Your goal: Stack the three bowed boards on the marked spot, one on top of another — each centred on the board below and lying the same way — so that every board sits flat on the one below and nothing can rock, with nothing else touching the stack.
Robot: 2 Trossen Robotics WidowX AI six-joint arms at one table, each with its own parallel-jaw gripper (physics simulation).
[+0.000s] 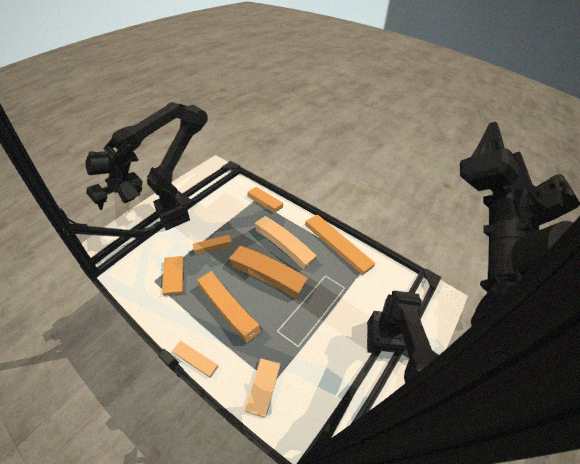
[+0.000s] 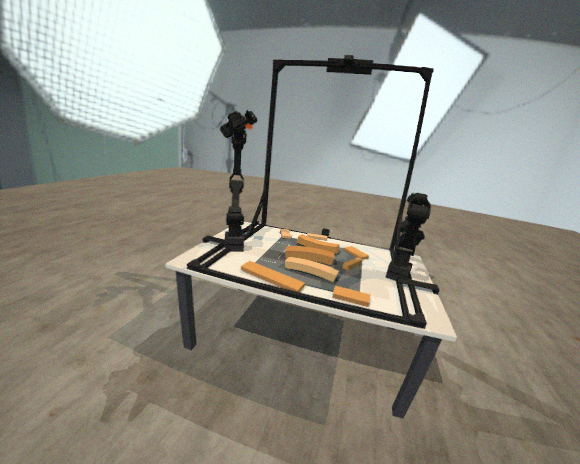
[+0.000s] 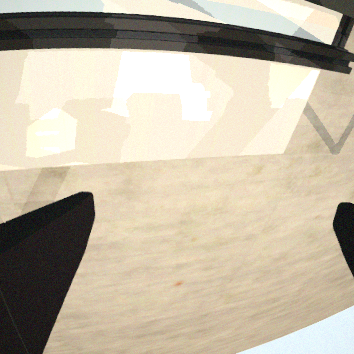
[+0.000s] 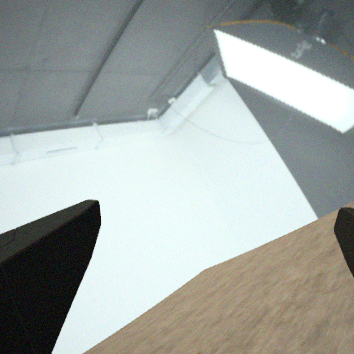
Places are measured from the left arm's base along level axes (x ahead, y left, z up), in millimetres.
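Pixels of known places: left gripper, fingertip midpoint: [image 1: 111, 204] [image 3: 218, 209]; right gripper, fingertip midpoint: [image 1: 505, 138] [image 2: 239, 114] [image 4: 221, 216]; left arm's base, link origin: [image 1: 169, 203] [image 2: 401, 263]; right arm's base, link origin: [image 1: 391, 327] [image 2: 234, 234].
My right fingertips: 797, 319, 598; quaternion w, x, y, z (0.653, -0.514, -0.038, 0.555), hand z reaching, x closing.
For each thing: its top centre in the pictures, then the offset to it from my right fingertips, as dx, dy, dz. "pt": a spot on its surface instead.
- thin pale rectangle outline, surface spot: [image 1: 321, 317] pt -160, -111, -666
- long straight orange board, top centre: [image 1: 339, 240] [image 2: 271, 273] -347, +119, -642
Three bowed boards lie apart on the dark mat: a pale orange one [image 1: 286, 242] [image 2: 311, 268], its middle arching upward; a thick deeper orange one [image 1: 268, 271] [image 2: 310, 255]; and another orange one [image 1: 229, 306] [image 2: 318, 244]. The marked spot is a thin pale rectangle outline [image 1: 321, 317] near the mat's edge, with no board on it. My left gripper [image 1: 116, 199] [image 3: 218, 209] is open and empty, raised beyond the table's left end, away from the boards. My right gripper [image 1: 527, 152] [image 4: 221, 216] [image 2: 243, 120] is open and empty, high above its own mount, far from the boards.
A long straight orange board [image 1: 340, 244] [image 2: 272, 276] lies by the frame rail. Several short blocks lie around the mat, including ones [image 1: 265, 199] [image 1: 173, 275] [image 1: 263, 387] near its edges. Black rails border the table, and a tall black frame [image 2: 270, 150] stands over it.
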